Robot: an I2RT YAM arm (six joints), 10 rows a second.
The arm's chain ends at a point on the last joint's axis. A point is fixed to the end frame.
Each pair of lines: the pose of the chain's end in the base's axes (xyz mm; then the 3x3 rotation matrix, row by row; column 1 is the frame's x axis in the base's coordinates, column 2 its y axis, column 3 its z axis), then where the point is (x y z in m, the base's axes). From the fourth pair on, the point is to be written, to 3 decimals.
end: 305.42, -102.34, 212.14; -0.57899, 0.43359, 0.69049; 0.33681, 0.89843, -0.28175; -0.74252, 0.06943, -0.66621
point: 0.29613 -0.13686 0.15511
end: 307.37, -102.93, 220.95; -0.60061, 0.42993, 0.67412; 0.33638, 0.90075, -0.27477; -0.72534, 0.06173, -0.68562
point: 0.29676 -0.13726 0.16404
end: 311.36, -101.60, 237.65; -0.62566, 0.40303, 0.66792; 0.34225, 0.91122, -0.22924; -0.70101, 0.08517, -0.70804
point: 0.30064 -0.13425 0.17978
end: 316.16, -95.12, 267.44; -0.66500, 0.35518, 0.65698; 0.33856, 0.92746, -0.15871; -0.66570, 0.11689, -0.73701
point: 0.305 -0.126 0.208
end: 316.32, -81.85, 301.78; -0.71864, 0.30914, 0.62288; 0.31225, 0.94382, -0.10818; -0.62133, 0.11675, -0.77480
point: 0.304 -0.112 0.243
